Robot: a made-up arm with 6 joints.
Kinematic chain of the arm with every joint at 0, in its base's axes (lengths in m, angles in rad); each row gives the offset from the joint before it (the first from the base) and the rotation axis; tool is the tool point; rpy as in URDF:
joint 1: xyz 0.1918 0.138 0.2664 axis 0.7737 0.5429 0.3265
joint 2: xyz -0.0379 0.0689 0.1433 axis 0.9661 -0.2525 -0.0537
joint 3: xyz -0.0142 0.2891 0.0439 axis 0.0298 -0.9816 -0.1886
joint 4: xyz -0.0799 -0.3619 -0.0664 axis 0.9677 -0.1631 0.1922
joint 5: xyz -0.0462 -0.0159 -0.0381 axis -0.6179 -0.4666 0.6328
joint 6: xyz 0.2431 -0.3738 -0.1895 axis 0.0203 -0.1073 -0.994
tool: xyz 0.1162 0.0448 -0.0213 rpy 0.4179 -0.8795 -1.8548
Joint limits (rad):
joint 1: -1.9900..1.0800
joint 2: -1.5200..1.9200
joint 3: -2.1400..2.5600
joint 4: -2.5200..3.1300
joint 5: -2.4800..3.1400
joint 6: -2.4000..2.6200
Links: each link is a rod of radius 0.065 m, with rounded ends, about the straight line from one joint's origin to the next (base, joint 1, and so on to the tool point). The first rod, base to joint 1, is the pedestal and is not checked.
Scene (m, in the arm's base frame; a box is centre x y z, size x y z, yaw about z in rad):
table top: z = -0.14
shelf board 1: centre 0.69 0.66 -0 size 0.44 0.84 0.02 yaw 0.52
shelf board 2: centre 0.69 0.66 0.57 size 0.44 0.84 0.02 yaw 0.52
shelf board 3: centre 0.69 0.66 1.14 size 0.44 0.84 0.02 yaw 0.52
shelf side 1: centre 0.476 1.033 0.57 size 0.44 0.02 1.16 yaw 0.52
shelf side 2: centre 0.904 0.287 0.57 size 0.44 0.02 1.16 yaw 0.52
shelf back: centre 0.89 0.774 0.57 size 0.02 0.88 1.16 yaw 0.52
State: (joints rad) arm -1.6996 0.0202 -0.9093 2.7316 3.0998 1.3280
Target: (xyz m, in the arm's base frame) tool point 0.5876 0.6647 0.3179
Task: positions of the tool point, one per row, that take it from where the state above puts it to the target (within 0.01 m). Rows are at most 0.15 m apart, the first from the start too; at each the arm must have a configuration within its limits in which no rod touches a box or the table.
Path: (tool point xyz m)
1: -0.4042 0.5504 0.4096
2: -0.3045 0.6326 0.4319
3: -0.1812 0.6977 0.4291
4: -0.0456 0.7312 0.4063
5: 0.0879 0.7254 0.3733
6: 0.2041 0.6812 0.3417
7: 0.2903 0.6083 0.3214
8: 0.3391 0.5224 0.3179
9: 0.3900 0.5614 0.3037
10: 0.4411 0.5966 0.2973
11: 0.4917 0.6267 0.2983
12: 0.5409 0.6499 0.3057
13: 0.5876 0.6647 0.3179

